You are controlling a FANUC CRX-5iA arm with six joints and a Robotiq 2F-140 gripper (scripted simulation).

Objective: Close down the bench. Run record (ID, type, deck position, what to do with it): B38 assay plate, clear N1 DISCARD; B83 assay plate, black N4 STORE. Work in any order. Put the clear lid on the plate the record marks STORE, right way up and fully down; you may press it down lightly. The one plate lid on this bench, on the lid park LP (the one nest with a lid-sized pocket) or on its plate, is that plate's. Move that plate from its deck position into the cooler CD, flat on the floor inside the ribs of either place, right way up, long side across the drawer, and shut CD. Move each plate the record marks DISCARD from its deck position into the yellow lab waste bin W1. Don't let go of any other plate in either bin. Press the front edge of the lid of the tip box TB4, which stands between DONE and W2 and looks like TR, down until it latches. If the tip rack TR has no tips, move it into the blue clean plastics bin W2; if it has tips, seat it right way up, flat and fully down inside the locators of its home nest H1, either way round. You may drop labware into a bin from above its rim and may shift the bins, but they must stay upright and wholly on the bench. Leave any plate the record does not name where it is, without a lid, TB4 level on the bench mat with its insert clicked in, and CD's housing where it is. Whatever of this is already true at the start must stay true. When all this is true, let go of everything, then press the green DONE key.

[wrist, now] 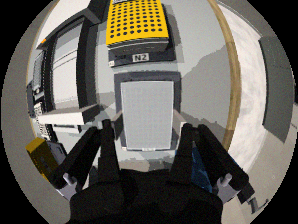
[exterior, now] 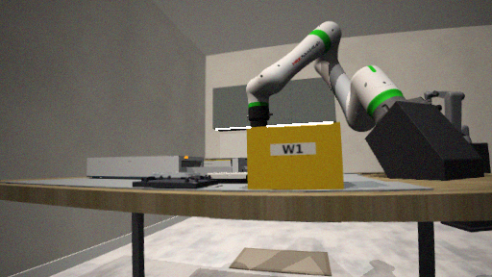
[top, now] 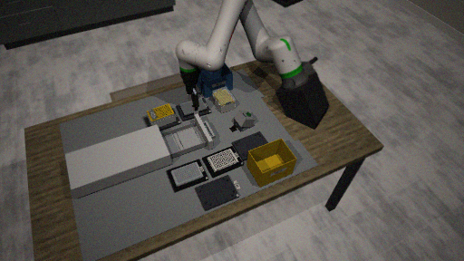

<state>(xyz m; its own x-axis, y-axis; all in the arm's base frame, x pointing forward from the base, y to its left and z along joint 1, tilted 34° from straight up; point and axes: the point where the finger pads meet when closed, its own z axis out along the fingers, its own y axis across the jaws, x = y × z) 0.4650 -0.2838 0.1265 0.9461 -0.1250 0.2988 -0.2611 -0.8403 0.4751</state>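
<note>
My gripper is now 17 cm short of the cooler drawer, 16 cm to the right of it and 1 cm above it. The rest, counted from my hand: clear lid (1 cm below); yellow tip rack TR (17 cm ahead, 4 cm to the right, 2 cm above); black plate (2 cm below).
</note>
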